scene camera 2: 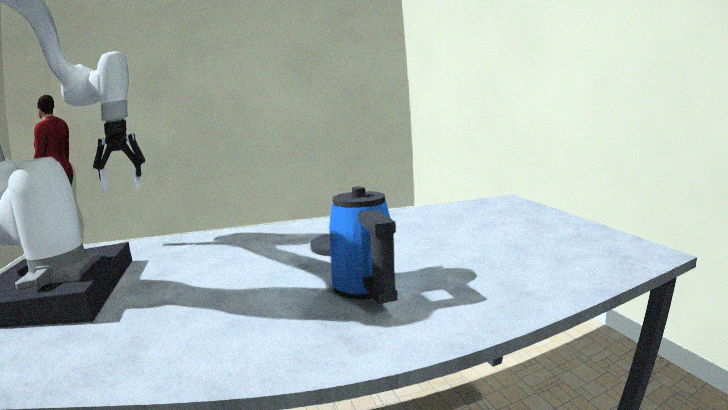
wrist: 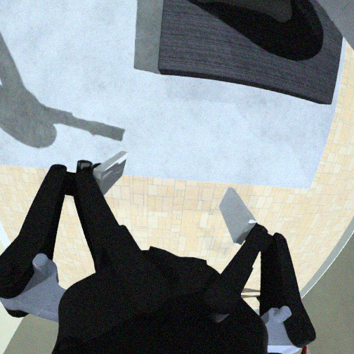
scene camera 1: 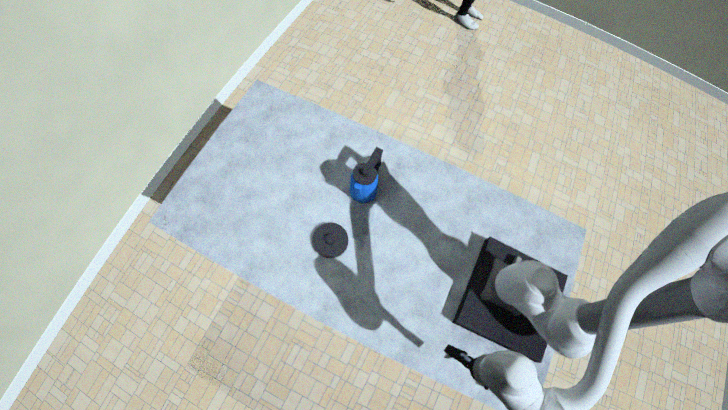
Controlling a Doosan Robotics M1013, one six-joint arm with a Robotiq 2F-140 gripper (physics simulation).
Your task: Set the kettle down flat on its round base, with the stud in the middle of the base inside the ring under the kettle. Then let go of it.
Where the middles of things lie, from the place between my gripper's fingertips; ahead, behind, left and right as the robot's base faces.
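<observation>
There's a blue kettle (scene camera 2: 361,231) that sits 540 mm to the right of my hand, 610 mm ahead of it and 90 mm below it. The round black base (scene camera 1: 330,240) is 230 mm to the right of my hand, 640 mm ahead of it and 170 mm lower than it.
</observation>
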